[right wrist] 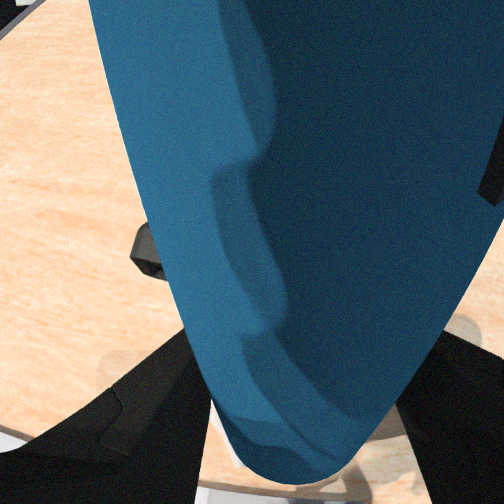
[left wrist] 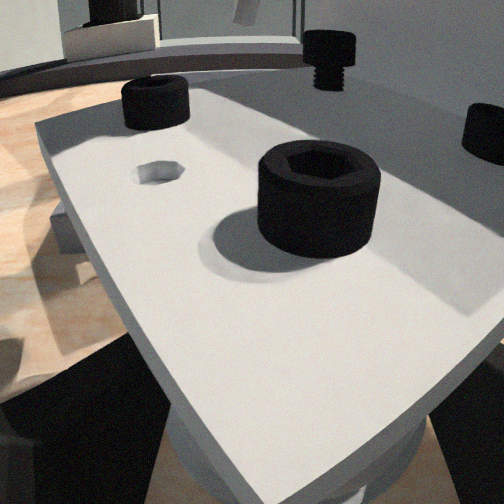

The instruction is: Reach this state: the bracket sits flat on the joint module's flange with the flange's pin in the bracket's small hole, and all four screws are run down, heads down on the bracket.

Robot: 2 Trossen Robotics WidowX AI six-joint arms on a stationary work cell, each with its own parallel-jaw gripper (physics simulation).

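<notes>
In the left wrist view the white bracket (left wrist: 280,280) lies flat on the grey joint module (left wrist: 300,475), which shows only as a round body under the plate. My left gripper (left wrist: 295,450) is shut on that module, its dark fingers on both sides. Three black screws (left wrist: 318,197) (left wrist: 155,101) (left wrist: 482,132) sit heads down on the bracket. A fourth screw (left wrist: 329,57) at the far edge stands raised with its thread showing. The small hole (left wrist: 160,171) is near the left edge. My right gripper (right wrist: 300,400) is shut on a blue tool handle (right wrist: 310,200) that fills its view.
A white block with a dark cylinder on it (left wrist: 112,30) stands at the back left behind a grey curved rim (left wrist: 150,60). A small grey block (left wrist: 65,232) lies under the bracket's left edge. Wooden table top lies all around.
</notes>
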